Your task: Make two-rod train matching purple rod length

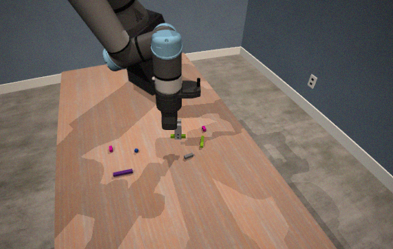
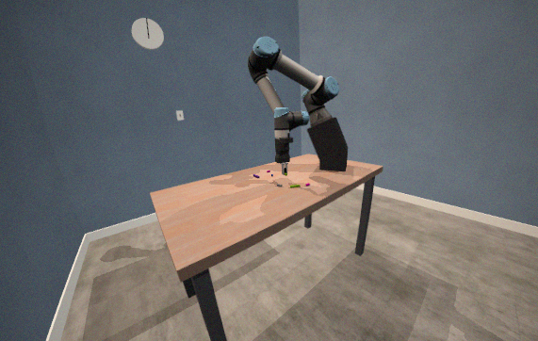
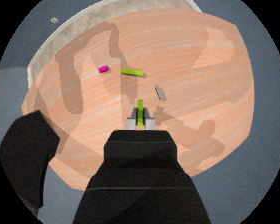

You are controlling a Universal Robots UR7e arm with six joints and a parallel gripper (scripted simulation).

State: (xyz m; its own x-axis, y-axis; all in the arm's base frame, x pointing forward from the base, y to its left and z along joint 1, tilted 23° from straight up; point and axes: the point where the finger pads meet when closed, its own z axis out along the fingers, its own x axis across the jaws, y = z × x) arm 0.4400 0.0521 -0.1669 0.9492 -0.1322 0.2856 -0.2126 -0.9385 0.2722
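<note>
Now: hand 1 cm past the blue rod, 14 cm to the left of it and 6 cm above it. Also, from my hand: purple rod 8 cm ahead, 19 cm to the right, 6 cm below; grey rod 5 cm ahead, 2 cm to the left, 6 cm below.
</note>
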